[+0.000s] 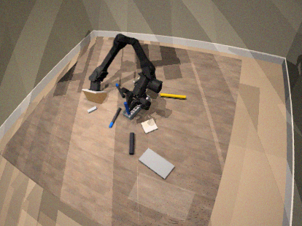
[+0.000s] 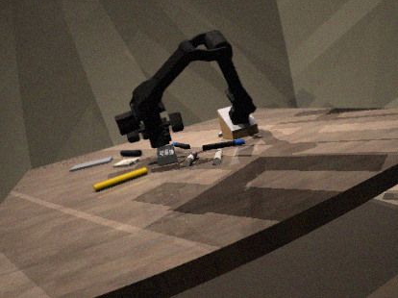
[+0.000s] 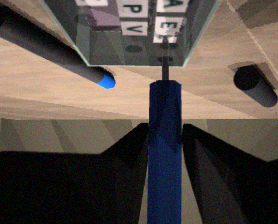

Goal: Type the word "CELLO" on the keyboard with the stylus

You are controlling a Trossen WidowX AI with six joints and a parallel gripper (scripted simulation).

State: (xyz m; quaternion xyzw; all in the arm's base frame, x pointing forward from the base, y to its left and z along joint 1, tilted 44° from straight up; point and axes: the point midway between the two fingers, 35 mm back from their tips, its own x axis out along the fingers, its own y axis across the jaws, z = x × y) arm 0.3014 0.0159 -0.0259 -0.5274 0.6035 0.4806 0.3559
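The white card lies 130 mm ahead of my gripper tip and 60 mm below it. The rest, counted from my gripper tip: dark cylinder (140 mm to the right, 110 mm ahead, 60 mm below); then yellow marker (240 mm to the left, 150 mm ahead, 60 mm below); then stylus (10 mm below).
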